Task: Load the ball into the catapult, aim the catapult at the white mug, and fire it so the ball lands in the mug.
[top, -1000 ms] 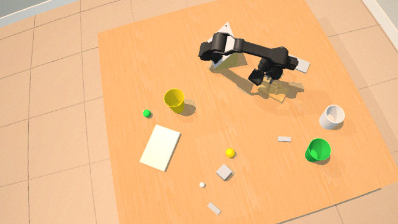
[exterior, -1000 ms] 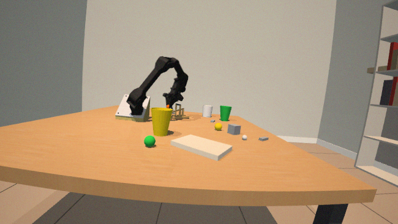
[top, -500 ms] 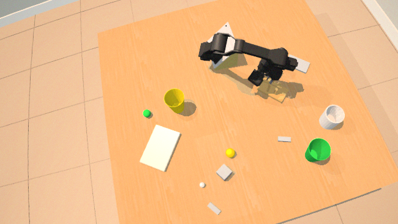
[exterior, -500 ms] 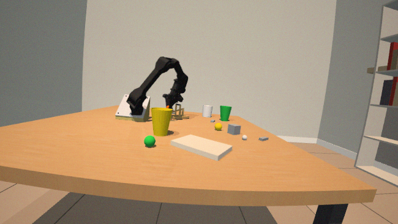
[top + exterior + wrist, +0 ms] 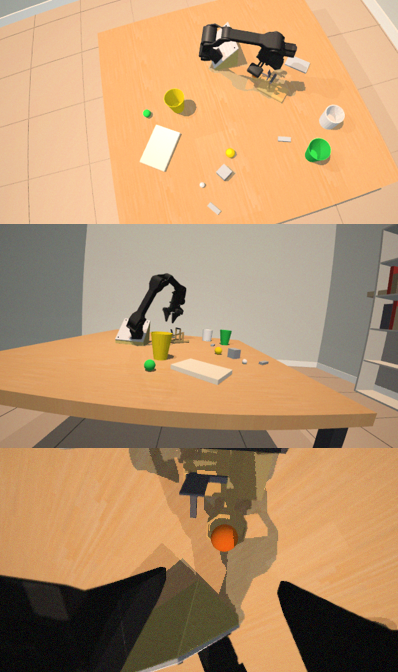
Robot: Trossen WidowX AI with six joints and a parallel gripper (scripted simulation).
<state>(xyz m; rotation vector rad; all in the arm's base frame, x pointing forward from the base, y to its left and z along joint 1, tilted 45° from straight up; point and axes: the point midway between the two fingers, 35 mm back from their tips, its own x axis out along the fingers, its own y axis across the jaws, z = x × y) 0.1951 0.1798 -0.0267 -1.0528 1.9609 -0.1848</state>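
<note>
My gripper tip is 90 mm above the orange ball and 10 mm past it. From my gripper tip the other things lie so: white mug (330 mm ahead, 250 mm to the left, 120 mm below); then yellow ball (320 mm ahead, 260 mm to the right, 130 mm below); then wooden catapult (90 mm below, 40 mm to the left, 40 mm ahead).
</note>
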